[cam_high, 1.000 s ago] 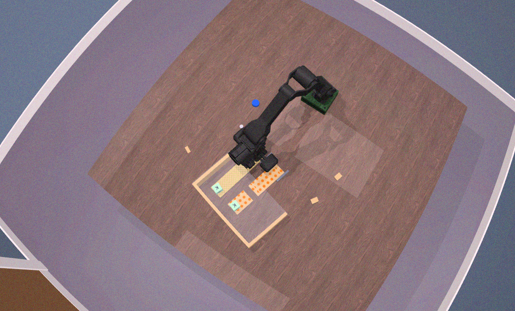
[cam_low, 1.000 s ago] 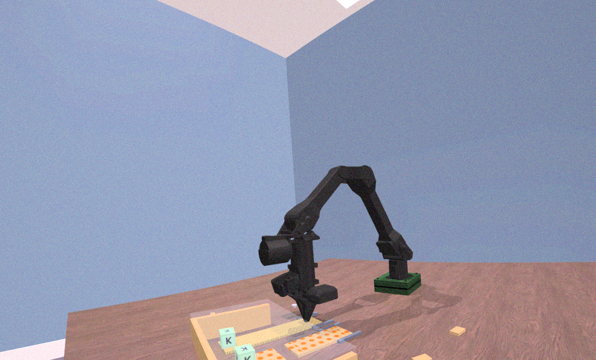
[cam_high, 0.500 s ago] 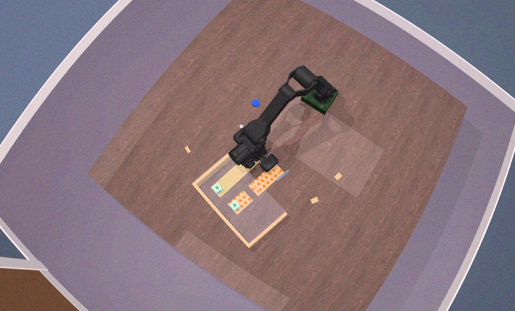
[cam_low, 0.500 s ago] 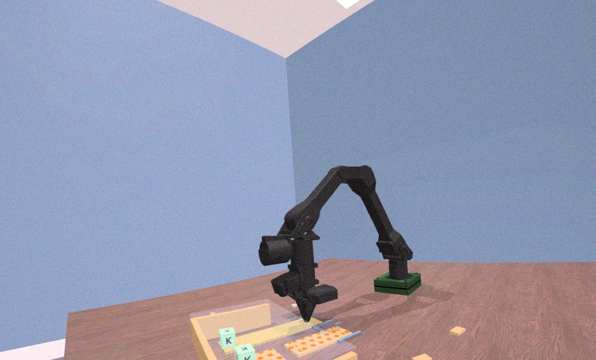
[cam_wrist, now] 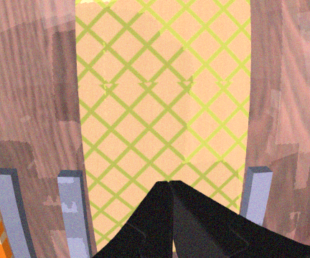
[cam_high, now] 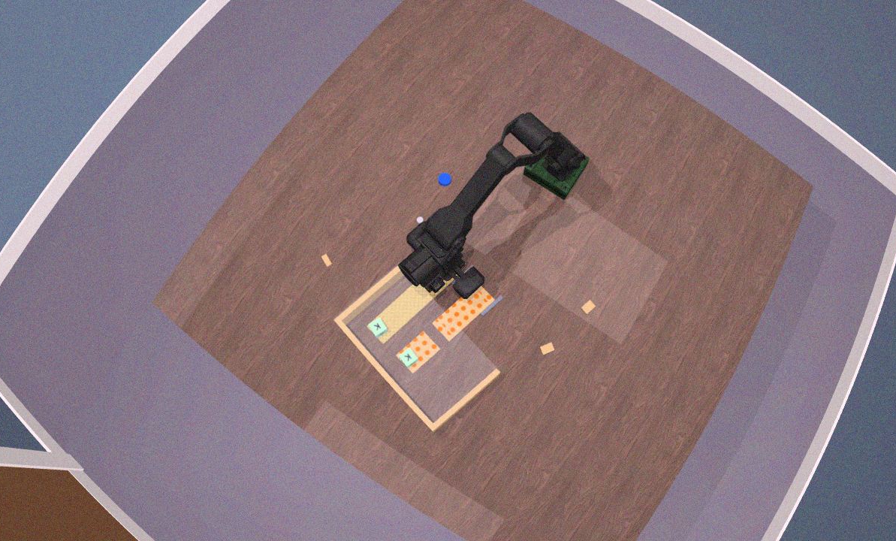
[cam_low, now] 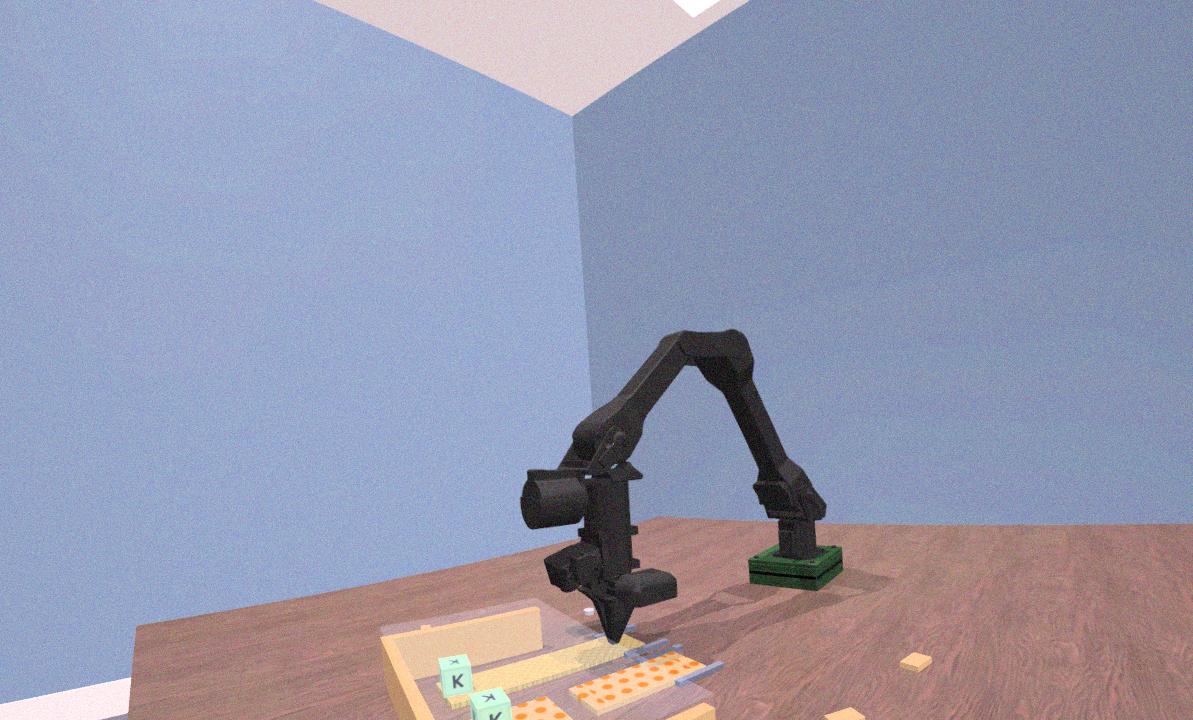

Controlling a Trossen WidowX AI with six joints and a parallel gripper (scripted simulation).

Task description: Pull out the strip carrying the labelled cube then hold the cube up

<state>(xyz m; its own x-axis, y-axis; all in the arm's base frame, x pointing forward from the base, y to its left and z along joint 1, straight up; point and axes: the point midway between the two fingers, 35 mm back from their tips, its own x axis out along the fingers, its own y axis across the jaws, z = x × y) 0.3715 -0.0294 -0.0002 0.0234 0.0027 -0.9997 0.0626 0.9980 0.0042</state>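
Now: the yellow lattice strip 9 cm ahead of my gripper tip and 1 cm to the right of it. The rest, counted from my gripper tip: blue disc: 17 cm behind, 15 cm to the right; red peg: 6 cm behind, 8 cm to the right, 1 cm above.
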